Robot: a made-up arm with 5 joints. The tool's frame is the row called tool. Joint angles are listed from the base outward. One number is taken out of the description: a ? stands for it. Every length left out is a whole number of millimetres.
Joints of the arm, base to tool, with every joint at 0 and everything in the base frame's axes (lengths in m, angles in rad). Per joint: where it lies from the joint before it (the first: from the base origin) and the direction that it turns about. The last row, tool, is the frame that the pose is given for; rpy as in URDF.
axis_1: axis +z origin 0 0 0.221
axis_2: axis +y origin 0 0 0
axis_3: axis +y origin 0.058 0 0.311
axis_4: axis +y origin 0.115 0 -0.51
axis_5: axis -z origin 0.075 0 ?
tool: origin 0 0 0 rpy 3.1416 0 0
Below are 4 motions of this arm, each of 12 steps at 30 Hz.
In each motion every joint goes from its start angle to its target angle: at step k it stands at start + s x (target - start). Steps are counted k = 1, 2, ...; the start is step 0. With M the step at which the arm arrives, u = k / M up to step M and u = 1 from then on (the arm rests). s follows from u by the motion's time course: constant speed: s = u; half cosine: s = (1 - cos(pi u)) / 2; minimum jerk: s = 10 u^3 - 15 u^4 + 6 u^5.
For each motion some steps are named. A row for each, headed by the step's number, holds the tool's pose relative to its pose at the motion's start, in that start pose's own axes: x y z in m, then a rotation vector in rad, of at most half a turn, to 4 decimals.
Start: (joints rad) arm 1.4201 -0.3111 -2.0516 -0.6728 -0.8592
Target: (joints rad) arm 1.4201 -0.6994 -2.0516 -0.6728 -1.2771
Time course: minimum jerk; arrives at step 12
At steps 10, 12:
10: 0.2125 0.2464 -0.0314 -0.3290 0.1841 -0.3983
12: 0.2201 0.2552 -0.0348 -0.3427 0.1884 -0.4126

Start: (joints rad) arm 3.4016 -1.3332 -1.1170 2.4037 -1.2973
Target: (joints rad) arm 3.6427 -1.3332 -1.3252 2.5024 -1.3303
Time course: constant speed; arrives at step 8
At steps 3, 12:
3: -0.0093 -0.0310 -0.0219 -0.0380 0.0167 -0.1026
12: -0.0385 -0.0802 -0.0522 -0.0993 0.0513 -0.2730

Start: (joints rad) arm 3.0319 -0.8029 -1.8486 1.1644 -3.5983
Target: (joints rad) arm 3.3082 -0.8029 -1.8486 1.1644 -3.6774
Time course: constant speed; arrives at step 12
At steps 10, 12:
10: -0.0056 0.0118 -0.0015 -0.2025 -0.1079 -0.0849
12: -0.0067 0.0141 -0.0022 -0.2422 -0.1312 -0.1017

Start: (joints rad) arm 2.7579 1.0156 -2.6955 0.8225 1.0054
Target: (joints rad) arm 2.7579 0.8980 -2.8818 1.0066 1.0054
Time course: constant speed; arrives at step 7
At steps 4, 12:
4: 0.0291 -0.0458 -0.1065 0.0578 0.0367 0.0000
12: 0.0451 -0.0712 -0.1908 0.1012 0.0642 0.0000

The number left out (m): -0.096
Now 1 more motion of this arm.
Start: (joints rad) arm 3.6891 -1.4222 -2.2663 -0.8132 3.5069
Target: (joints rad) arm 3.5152 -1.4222 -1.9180 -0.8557 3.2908
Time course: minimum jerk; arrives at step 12
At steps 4, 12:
4: 0.0446 0.0121 -0.0183 -0.0118 0.0724 -0.0541
12: 0.1932 0.0433 -0.1168 -0.0804 0.3375 -0.2760

